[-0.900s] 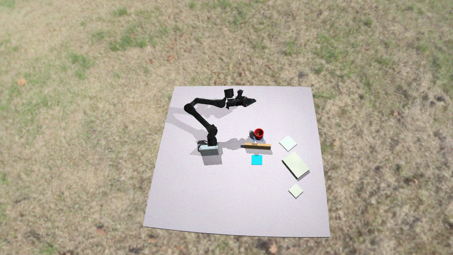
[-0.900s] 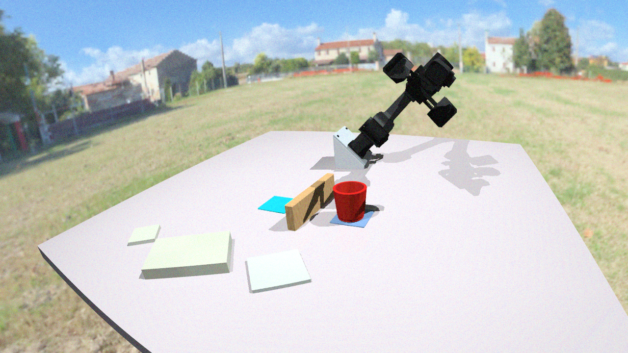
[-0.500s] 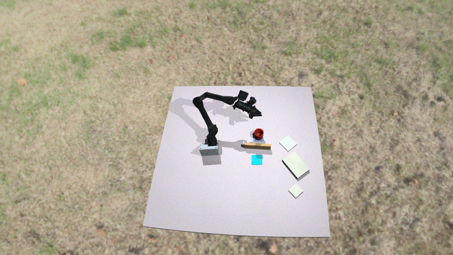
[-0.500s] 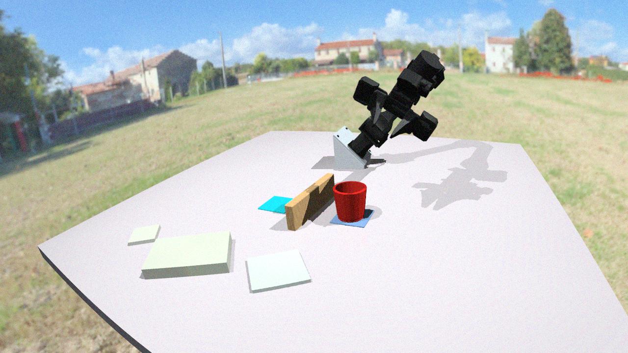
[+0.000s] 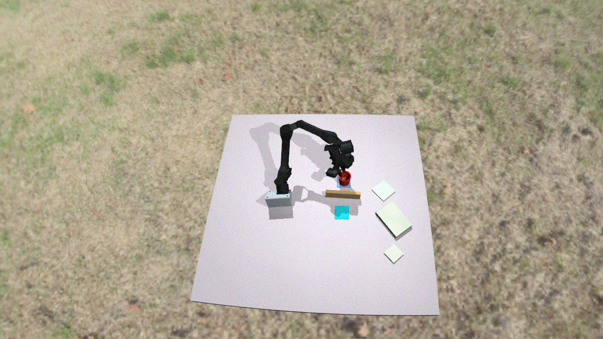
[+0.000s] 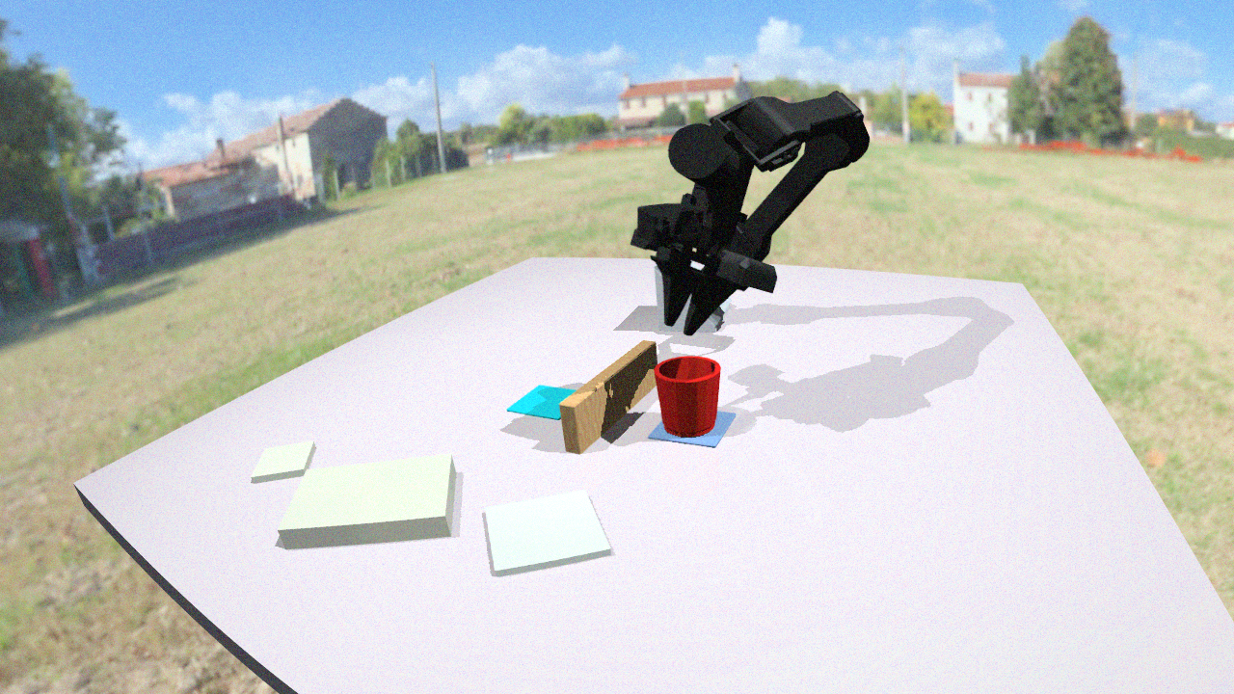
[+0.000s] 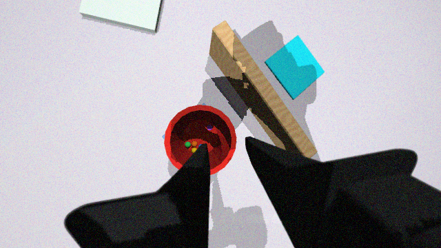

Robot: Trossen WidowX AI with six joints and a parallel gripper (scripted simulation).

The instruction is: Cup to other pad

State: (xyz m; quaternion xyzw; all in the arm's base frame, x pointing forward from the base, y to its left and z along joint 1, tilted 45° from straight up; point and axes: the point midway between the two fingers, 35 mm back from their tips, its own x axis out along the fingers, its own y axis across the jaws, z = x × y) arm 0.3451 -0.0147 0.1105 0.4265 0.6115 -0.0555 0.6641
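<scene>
My gripper tip is 7 cm above the red cup, 1 cm to the right of it and 1 cm short of it. The rest, counted from my gripper tip: wooden wall (9 cm below, 8 cm to the right); then cyan pad (18 cm to the right, 12 cm below, 2 cm behind); then light blue pad (12 cm below, 2 cm to the left, 1 cm ahead).
</scene>
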